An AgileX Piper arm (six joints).
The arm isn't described. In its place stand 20 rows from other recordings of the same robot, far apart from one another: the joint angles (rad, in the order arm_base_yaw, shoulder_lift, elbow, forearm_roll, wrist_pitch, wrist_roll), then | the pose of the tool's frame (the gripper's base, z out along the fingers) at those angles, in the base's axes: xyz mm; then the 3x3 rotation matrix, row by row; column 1 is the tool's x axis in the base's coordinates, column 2 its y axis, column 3 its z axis.
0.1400 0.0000 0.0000 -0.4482 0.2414 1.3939 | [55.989 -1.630 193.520], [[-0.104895 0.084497 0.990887], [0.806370 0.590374 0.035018], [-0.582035 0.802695 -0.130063]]
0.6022 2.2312 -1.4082 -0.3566 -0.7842 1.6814 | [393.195 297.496 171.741], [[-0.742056 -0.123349 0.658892], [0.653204 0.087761 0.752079], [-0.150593 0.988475 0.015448]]
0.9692 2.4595 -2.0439 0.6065 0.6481 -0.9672 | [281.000 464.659 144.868], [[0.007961 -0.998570 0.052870], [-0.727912 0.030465 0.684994], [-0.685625 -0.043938 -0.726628]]
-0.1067 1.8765 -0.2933 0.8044 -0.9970 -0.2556 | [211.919 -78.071 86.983], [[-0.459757 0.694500 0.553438], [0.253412 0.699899 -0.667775], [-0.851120 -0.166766 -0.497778]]
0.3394 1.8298 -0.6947 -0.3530 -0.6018 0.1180 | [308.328 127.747 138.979], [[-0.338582 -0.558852 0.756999], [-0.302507 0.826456 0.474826], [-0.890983 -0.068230 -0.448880]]
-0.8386 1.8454 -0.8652 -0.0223 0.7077 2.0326 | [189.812 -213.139 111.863], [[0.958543 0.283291 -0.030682], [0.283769 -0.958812 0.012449], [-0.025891 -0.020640 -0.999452]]
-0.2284 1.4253 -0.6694 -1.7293 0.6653 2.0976 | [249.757 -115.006 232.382], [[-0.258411 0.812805 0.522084], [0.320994 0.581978 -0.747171], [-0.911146 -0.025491 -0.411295]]
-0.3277 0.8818 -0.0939 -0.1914 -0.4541 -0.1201 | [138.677 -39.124 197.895], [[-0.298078 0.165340 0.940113], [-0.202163 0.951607 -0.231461], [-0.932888 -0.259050 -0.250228]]
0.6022 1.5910 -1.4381 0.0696 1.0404 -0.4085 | [274.429 195.259 328.879], [[-0.471336 -0.815668 0.335452], [-0.765664 0.567206 0.303374], [-0.437723 -0.113853 -0.891872]]
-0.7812 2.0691 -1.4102 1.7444 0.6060 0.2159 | [362.160 -287.233 202.482], [[0.332871 0.189887 0.923656], [0.731470 -0.670162 -0.125837], [0.595104 0.717514 -0.361973]]
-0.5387 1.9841 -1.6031 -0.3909 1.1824 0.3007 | [331.691 -235.624 230.029], [[-0.767681 0.635503 -0.082477], [0.617285 0.698753 -0.361530], [-0.172123 -0.328451 -0.928705]]
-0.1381 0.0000 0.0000 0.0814 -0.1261 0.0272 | [53.775 -8.413 224.582], [[0.223955 0.124147 0.966660], [0.077651 0.986428 -0.144675], [-0.971501 0.107462 0.211275]]
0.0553 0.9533 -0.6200 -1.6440 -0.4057 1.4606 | [194.700 46.651 312.926], [[-0.187708 -0.472692 0.861004], [-0.184127 0.877980 0.441870], [-0.964812 -0.075591 -0.251840]]
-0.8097 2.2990 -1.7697 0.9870 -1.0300 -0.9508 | [307.077 -416.753 239.490], [[-0.082619 0.994917 -0.057562], [-0.201823 -0.073267 -0.976678], [-0.975931 -0.069075 0.206850]]
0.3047 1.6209 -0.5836 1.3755 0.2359 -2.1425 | [246.090 99.265 137.545], [[-0.287026 -0.853219 0.435469], [-0.802346 0.462479 0.377298], [-0.523313 -0.241103 -0.817320]]
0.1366 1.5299 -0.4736 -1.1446 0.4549 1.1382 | [222.653 -6.144 135.731], [[-0.909992 0.062567 0.409878], [-0.092359 0.933124 -0.347490], [-0.404208 -0.354069 -0.843357]]
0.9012 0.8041 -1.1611 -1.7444 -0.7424 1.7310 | [23.228 126.974 500.006], [[0.247253 -0.965806 -0.078007], [0.224142 -0.021313 0.974323], [-0.942670 -0.258389 0.211208]]
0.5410 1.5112 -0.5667 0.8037 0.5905 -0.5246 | [174.380 147.319 151.836], [[-0.914990 -0.403373 0.009142], [-0.351426 0.807878 0.473111], [-0.198226 0.429679 -0.880956]]
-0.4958 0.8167 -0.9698 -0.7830 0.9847 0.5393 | [93.122 -111.166 396.096], [[-0.450568 0.834729 0.316568], [0.276893 0.467782 -0.839351], [-0.848716 -0.290529 -0.441899]]
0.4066 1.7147 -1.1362 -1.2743 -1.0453 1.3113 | [302.050 212.031 296.777], [[-0.300055 -0.935098 0.188567], [0.044224 0.183827 0.981963], [-0.952896 0.302983 -0.013804]]
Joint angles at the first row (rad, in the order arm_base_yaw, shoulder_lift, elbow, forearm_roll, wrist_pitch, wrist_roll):
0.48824 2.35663 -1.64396 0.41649 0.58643 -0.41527
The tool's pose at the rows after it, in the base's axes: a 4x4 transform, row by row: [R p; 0 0 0 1], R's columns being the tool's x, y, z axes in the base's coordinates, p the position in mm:
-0.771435, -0.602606, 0.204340, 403.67; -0.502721, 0.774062, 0.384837, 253.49; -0.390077, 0.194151, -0.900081, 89.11; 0, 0, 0, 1
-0.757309, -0.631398, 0.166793, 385.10; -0.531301, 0.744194, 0.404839, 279.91; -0.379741, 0.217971, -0.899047, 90.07; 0, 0, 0, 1
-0.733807, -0.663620, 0.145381, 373.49; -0.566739, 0.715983, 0.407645, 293.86; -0.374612, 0.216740, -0.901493, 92.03; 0, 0, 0, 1
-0.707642, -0.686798, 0.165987, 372.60; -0.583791, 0.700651, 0.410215, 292.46; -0.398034, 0.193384, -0.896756, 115.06; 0, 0, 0, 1
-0.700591, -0.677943, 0.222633, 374.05; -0.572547, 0.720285, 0.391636, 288.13; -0.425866, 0.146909, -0.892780, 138.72; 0, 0, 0, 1
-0.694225, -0.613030, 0.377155, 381.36; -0.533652, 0.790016, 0.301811, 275.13; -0.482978, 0.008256, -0.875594, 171.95; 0, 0, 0, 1
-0.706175, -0.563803, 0.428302, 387.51; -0.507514, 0.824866, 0.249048, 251.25; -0.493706, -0.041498, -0.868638, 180.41; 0, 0, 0, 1
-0.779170, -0.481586, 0.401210, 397.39; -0.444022, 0.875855, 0.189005, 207.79; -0.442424, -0.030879, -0.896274, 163.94; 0, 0, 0, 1
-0.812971, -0.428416, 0.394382, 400.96; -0.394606, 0.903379, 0.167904, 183.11; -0.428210, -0.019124, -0.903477, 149.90; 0, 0, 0, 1
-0.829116, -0.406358, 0.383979, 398.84; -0.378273, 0.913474, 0.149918, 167.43; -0.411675, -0.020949, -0.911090, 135.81; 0, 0, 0, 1
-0.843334, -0.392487, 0.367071, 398.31; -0.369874, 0.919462, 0.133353, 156.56; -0.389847, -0.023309, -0.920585, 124.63; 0, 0, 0, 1
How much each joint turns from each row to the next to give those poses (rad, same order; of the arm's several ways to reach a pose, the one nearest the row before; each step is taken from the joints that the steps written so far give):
0.02782 -0.01066 0.00002 0.00389 0.02385 0.00589
0.06528 -0.00197 0.00002 0.01725 0.01118 0.01683
0.03787 -0.00490 -0.00007 -0.00579 0.01151 0.00002
0.00063 -0.05126 0.00002 -0.03335 0.02566 0.00507
0.00000 -0.05331 0.00000 -0.08525 0.00352 0.07717
-0.00001 -0.07353 0.00001 -0.26859 -0.02420 0.24329
-0.03935 -0.04359 0.04449 -0.09033 -0.01513 0.06699
-0.09458 -0.01079 0.07868 0.01052 -0.00944 0.00000
-0.05499 -0.00002 0.05882 0.01262 -0.04273 0.00002
-0.03106 0.00179 0.05743 0.00001 -0.04112 -0.00625
-0.02298 0.01115 0.02759 -0.00001 -0.01509 -0.00770

